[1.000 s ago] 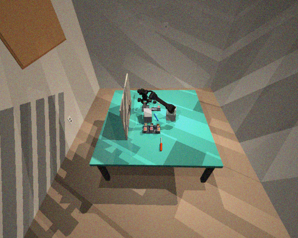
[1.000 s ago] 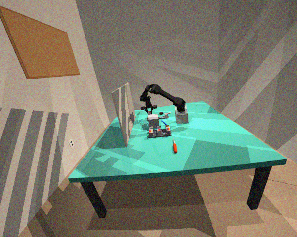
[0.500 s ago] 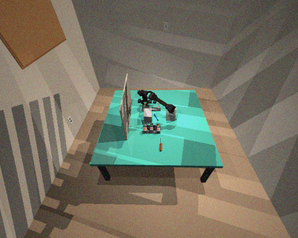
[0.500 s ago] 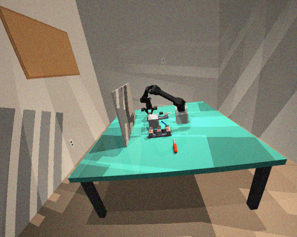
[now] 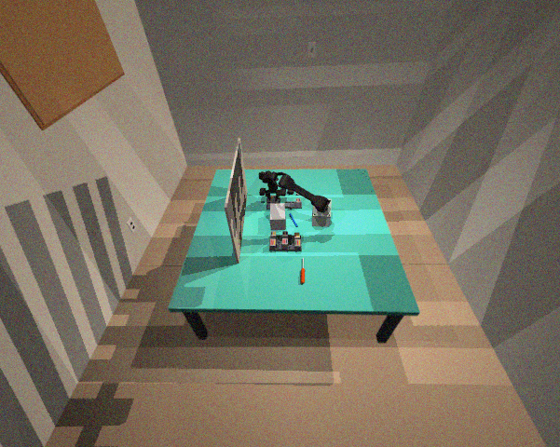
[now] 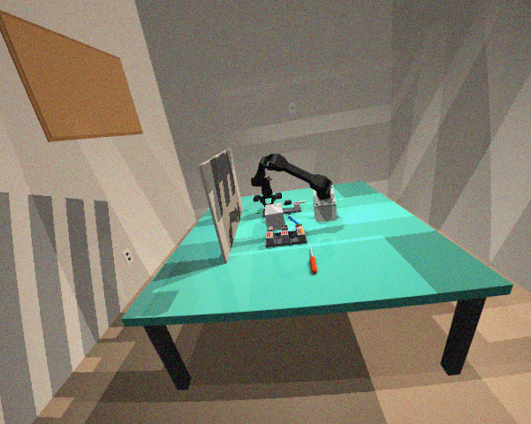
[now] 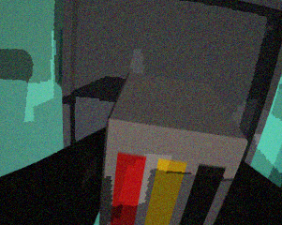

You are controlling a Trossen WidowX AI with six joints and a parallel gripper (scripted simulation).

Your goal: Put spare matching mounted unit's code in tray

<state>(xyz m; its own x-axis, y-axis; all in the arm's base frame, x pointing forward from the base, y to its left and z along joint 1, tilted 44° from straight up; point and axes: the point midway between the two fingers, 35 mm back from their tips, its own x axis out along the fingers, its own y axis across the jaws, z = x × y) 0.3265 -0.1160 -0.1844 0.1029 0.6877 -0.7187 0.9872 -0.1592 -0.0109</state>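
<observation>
My gripper tip is 2 cm below the grey spare. The rest, counted from my gripper tip: dark-rimmed tray: 2 cm below; then pale mounted unit: 3 cm behind, 20 cm to the left, 2 cm above; then blue pen: 14 cm behind, 19 cm to the left, 2 cm below.
</observation>
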